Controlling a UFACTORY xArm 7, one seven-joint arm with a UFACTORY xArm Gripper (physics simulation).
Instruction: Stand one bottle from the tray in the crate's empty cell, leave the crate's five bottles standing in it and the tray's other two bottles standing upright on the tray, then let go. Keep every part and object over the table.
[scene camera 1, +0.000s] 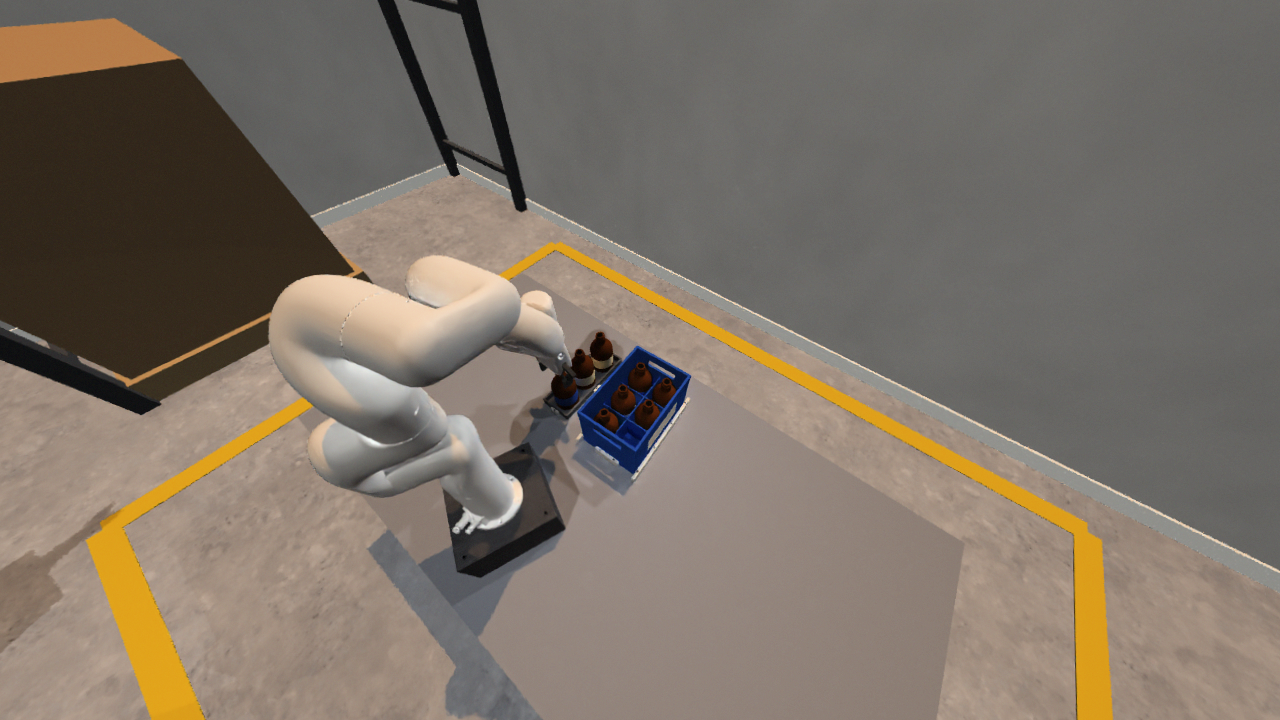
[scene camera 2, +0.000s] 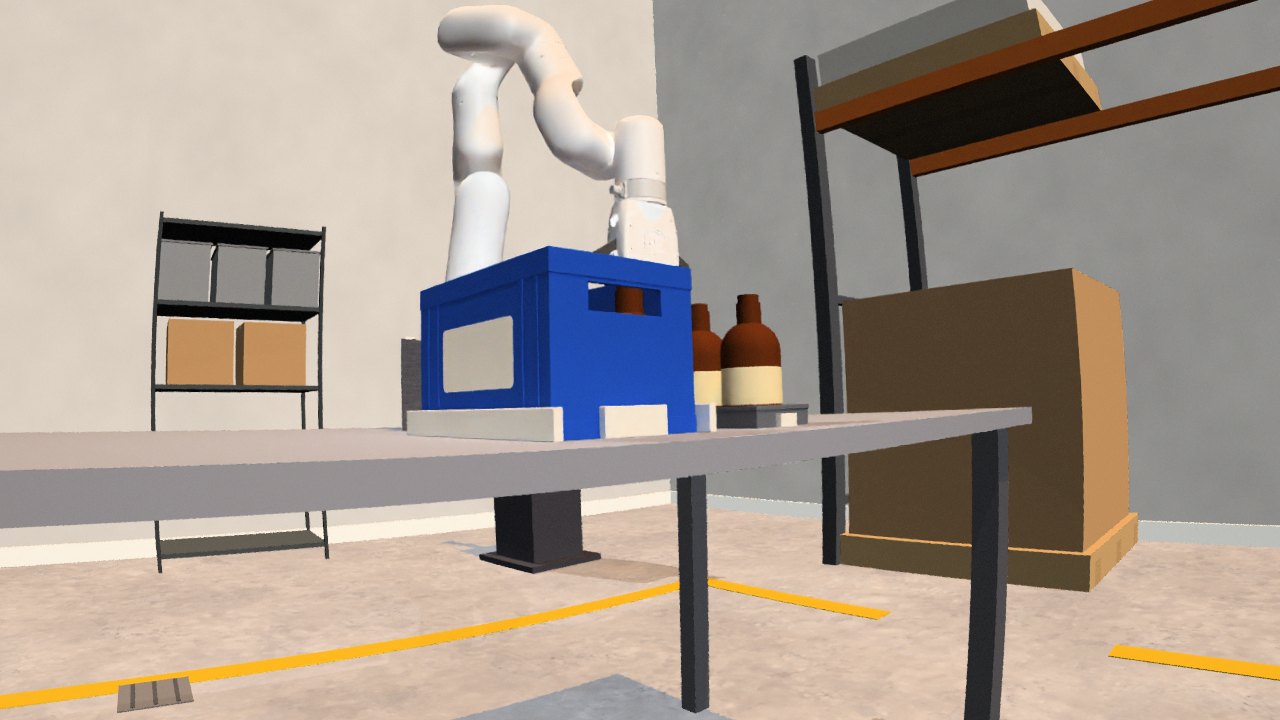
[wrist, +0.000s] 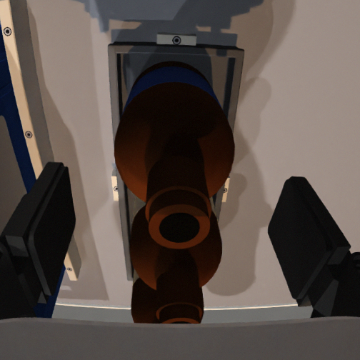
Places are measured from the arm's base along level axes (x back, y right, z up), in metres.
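Pixels of known places: gripper, fingertip midpoint: (scene camera 1: 557, 376); arm's base at its link origin: (scene camera 1: 495, 501).
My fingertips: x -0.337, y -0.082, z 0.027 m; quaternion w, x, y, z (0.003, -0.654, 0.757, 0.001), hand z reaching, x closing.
Ahead of a thing's pixels: the offset from my fingertips to its top centre. "spot": to the spot under its first point.
Three brown bottles stand upright in a row on the grey tray @(dx -0.099, dy +0.006, dz -0.131 m) (scene camera 1: 554, 410) (scene camera 2: 760, 416) (wrist: 114, 100): a blue-banded bottle @(dx -0.013, dy +0.000, dz +0.004 m) (scene camera 1: 564, 393) (wrist: 175, 120), a middle bottle @(dx -0.101, dy +0.004, dz +0.004 m) (scene camera 1: 583, 369) (scene camera 2: 707, 349) (wrist: 145, 255) and a far bottle @(dx -0.190, dy +0.017, dz +0.004 m) (scene camera 1: 601, 349) (scene camera 2: 750, 349), both cream-labelled. My gripper (scene camera 1: 558, 368) (wrist: 177, 198) is open, its fingers on either side of the blue-banded bottle's neck and apart from it. In the second scene view the crate hides the fingertips. The blue crate @(dx -0.060, dy +0.226, dz +0.019 m) (scene camera 1: 604, 434) (scene camera 2: 617, 358) (wrist: 6, 90) holds five bottles upright; its empty cell @(spot: dx -0.012, dy +0.241, dz -0.140 m) (scene camera 1: 631, 434) is at the near corner.
Low cream strips @(spot: dx -0.088, dy +0.332, dz -0.140 m) (scene camera 2: 483, 422) (wrist: 28, 134) run along the crate's foot on the table (scene camera 1: 733, 555) (scene camera 2: 268, 476). The crate stands close beside the tray. My arm's dark base (scene camera 1: 505, 548) is near both. Shelving (scene camera 2: 810, 223) and a large cardboard box (scene camera 2: 957, 411) stand beyond the table.
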